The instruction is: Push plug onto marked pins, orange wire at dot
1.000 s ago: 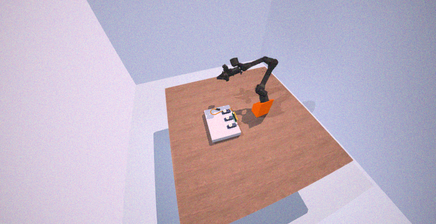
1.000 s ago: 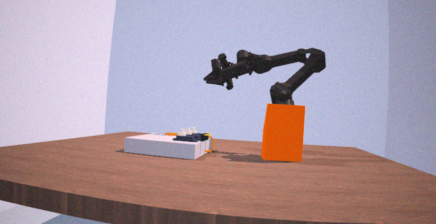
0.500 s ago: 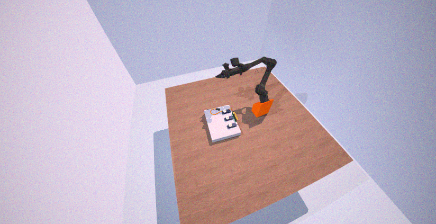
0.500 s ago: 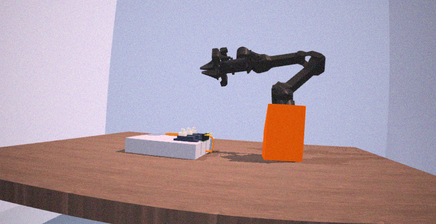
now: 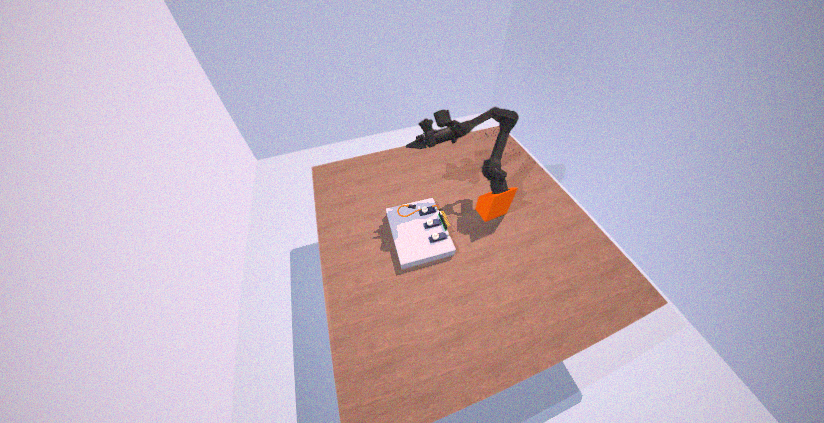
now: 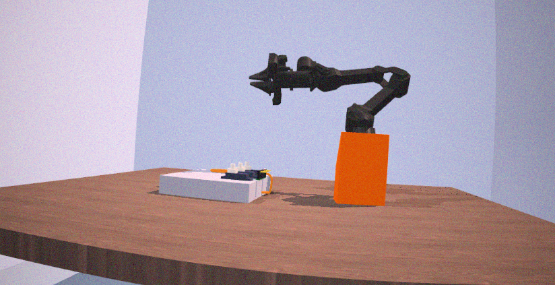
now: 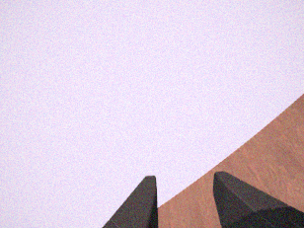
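The red dot lies 280 mm below my gripper tip, 190 mm to the left of it and 90 mm behind it.
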